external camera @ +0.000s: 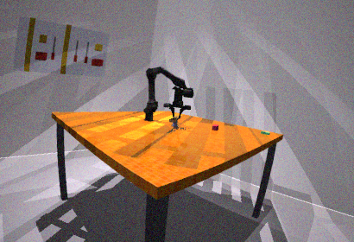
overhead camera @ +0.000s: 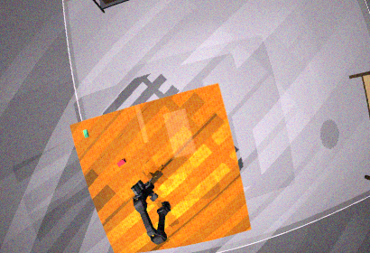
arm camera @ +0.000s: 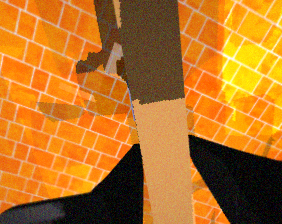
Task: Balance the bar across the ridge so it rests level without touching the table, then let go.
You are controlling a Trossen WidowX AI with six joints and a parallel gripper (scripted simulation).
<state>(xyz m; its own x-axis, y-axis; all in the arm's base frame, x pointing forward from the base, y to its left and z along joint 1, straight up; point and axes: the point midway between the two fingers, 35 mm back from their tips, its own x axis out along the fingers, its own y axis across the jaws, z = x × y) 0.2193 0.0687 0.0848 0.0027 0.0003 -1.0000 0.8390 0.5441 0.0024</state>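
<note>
The pale bar lies 20 mm to the right of my gripper tip and 20 mm ahead of it. The rest, counted from my gripper tip: red block 220 mm ahead, 180 mm to the left, 30 mm below; green block 520 mm ahead, 430 mm to the left, 40 mm below.
</note>
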